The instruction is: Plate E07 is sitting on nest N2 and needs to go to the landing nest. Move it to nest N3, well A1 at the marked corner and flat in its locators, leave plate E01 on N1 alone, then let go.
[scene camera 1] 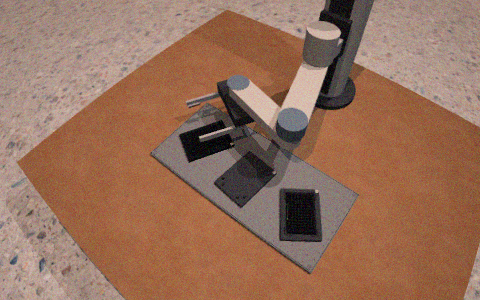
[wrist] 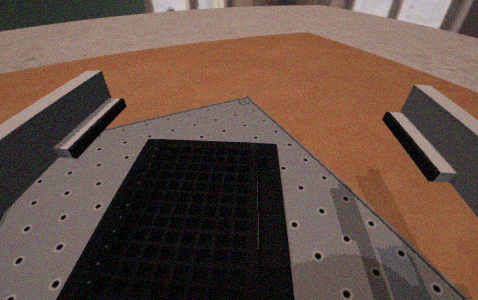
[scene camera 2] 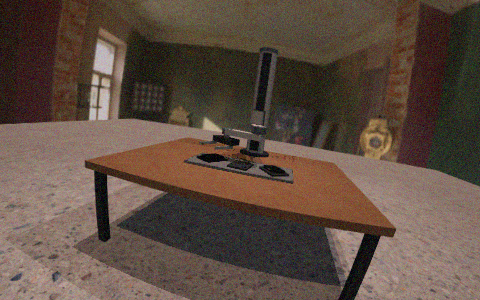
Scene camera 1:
my gripper: 192,120
dark square nest: 248,175
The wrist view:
my gripper: 252,92
